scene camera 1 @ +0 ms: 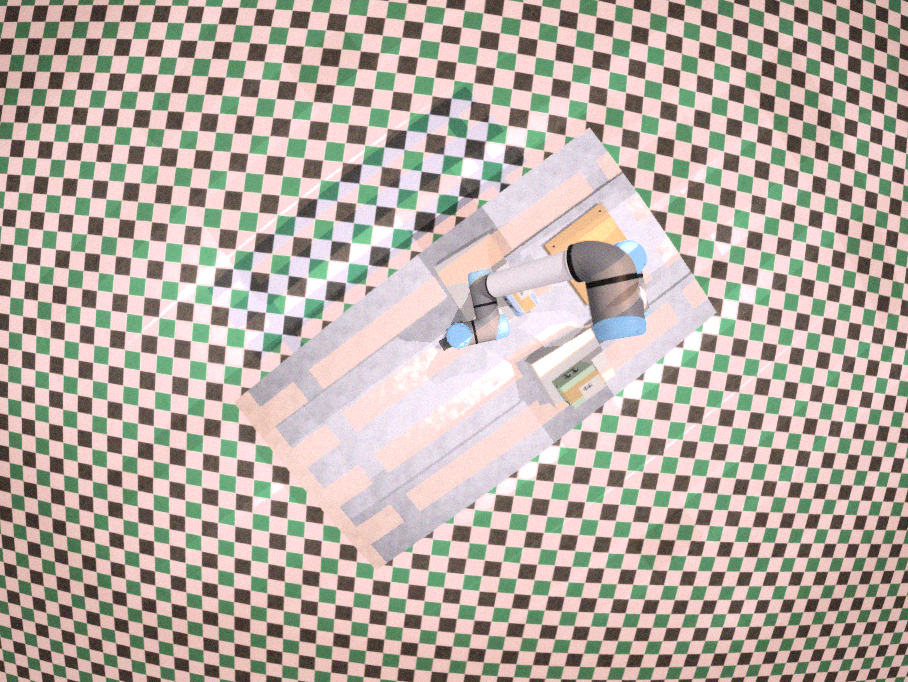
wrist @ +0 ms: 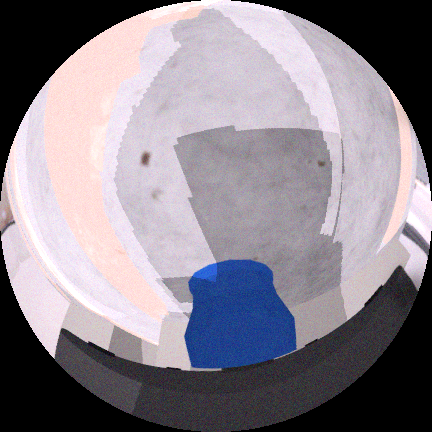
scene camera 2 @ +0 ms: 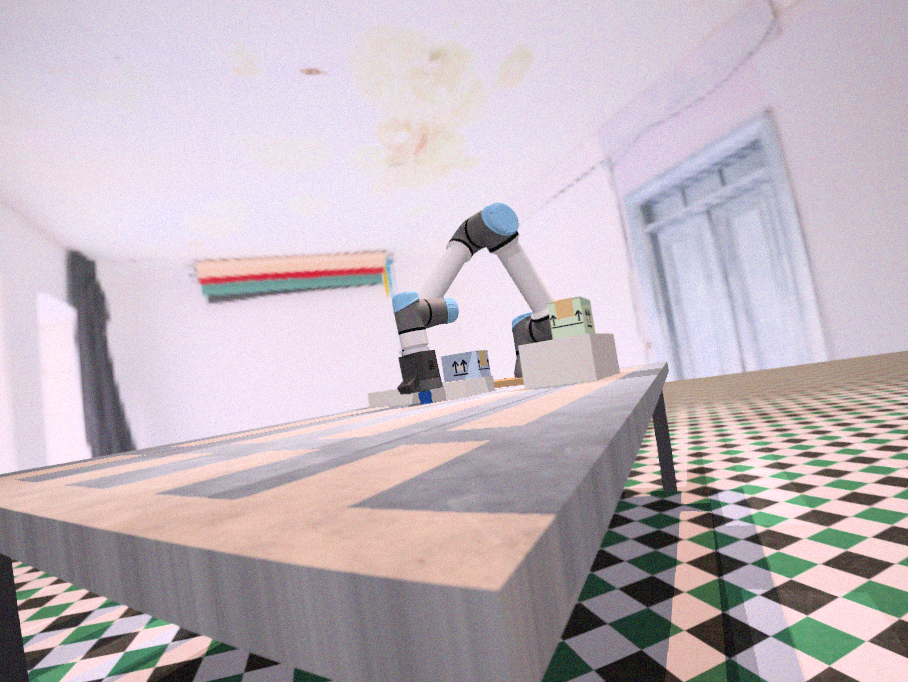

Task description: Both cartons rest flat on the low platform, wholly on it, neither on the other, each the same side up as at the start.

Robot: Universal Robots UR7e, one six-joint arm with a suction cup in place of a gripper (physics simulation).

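Frame: origin at the arm's base, x right, y back, z down, level; metres.
Seen in the pictures: hand, tool point: (wrist: pixel 227 267).
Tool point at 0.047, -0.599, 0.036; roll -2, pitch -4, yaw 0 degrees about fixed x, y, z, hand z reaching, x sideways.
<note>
A point is followed by its place in that frame, as x, y, z.
The green carton (scene camera 1: pixel 579 380) @[-0.270, -0.341, -0.199] (scene camera 2: pixel 568 317) @[-0.309, -0.404, -0.148] stands upright on the tall pale block (scene camera 1: pixel 563 358) @[-0.207, -0.327, -0.096] (scene camera 2: pixel 556 361) @[-0.269, -0.437, -0.038]. The blue carton (scene camera 1: pixel 522 299) @[0.051, -0.354, -0.108] (scene camera 2: pixel 462 366) @[0.055, -0.393, -0.065] is upright at the low pale platform (scene camera 2: pixel 473 386) @[-0.004, -0.439, -0.001] (wrist: pixel 320 310) @[0.110, -0.554, 0.011]; whether it rests on it or behind it is unclear. My gripper, a blue suction cup (scene camera 2: pixel 425 397) (wrist: pixel 234 310), is down at the table beside the low platform and seems to touch the table top, pushed up against its dark body. It carries no carton. The wrist hides the cup in scene camera 1. The cartons do not show in the wrist view.
An orange board (scene camera 1: pixel 590 226) @[0.152, 0.044, 0.000] (scene camera 2: pixel 507 382) @[0.046, -0.136, 0.010] lies by the arm's base. The tall block stands near one long edge of the table (scene camera 1: pixel 440 447) @[-0.298, -0.896, 0.024] (scene camera 2: pixel 293 543) @[-0.534, -1.413, 0.024]. The arm's forearm passes above the blue carton's side of the table.
</note>
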